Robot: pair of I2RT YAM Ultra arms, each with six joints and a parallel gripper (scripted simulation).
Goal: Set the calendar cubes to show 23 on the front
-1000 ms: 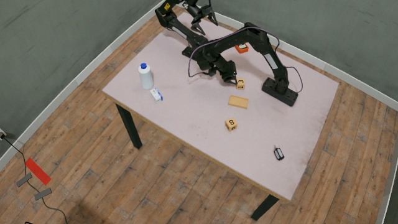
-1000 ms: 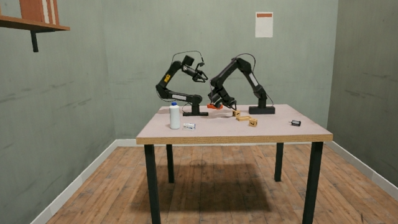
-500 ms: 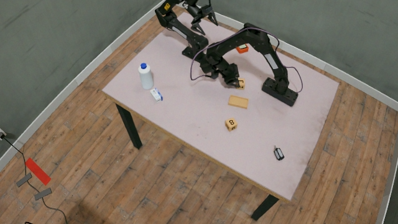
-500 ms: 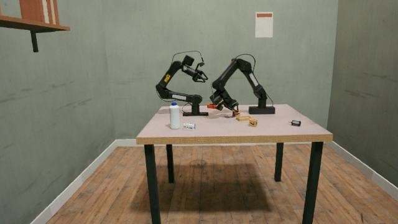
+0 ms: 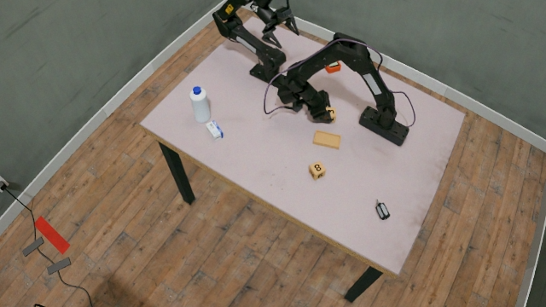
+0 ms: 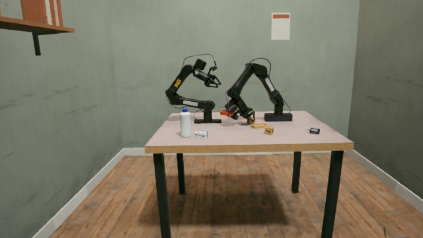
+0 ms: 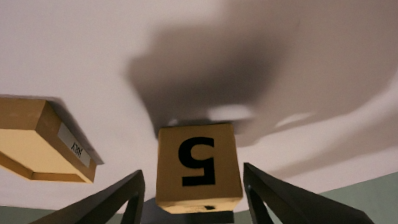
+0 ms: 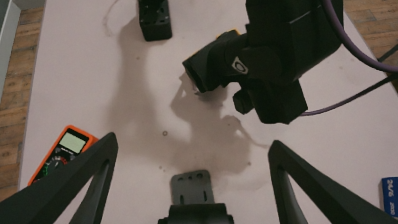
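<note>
Now: left hand 250 mm short of the number cube, 80 mm to the right of it and 10 mm above it. Also, from my left hand: wooden tray (100 mm ahead, 40 mm to the left, 20 mm below); then white bottle (250 mm ahead, 440 mm to the right, 50 mm above); then black object (260 mm ahead, 350 mm to the left, 10 mm below).
</note>
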